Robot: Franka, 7 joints.
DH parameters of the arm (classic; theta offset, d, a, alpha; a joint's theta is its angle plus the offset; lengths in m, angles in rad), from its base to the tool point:
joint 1: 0 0.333 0 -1.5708
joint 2: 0 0 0 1.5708
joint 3: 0 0.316 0.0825 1.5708
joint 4: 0 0 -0.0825 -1.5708
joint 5: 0 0.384 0 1.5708
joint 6: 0 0 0.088 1.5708
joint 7: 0 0.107 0 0
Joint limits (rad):
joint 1: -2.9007..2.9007
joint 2: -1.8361..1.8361
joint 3: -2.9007..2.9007
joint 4: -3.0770..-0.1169
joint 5: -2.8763..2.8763
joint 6: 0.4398..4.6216
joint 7: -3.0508..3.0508
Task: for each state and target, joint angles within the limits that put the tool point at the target. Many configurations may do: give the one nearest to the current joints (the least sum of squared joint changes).
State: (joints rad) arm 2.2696 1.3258 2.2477 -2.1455 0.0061 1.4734 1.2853
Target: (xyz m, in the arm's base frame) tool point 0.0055 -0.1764 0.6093
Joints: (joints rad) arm 2.4263 1.3606 2.6705 -2.4814 0.1487 1.3260 1.2853
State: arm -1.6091 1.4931 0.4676 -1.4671 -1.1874 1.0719 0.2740
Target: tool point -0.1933 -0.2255 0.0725
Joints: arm -1.8492 1.0355 -0.0348 -2.2364 -0.9594 0.6842 0.2740
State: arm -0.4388 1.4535 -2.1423 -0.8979 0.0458 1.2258 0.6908
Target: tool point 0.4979 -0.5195 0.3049
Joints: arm -0.2496 1.8361 -1.9447 -0.7342 0.1139 1.1679 0.6908
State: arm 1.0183 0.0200 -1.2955 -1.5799 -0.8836 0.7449 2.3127
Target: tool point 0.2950 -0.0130 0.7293
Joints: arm 1.0825 -0.5432 -0.5253 -1.6433 -0.6271 0.4398 2.3127
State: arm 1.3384 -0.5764 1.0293 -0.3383 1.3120 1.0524 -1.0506
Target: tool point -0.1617 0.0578 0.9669
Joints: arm 1.1955 -0.0541 0.8958 -0.1860 0.7438 0.4398 -1.0506
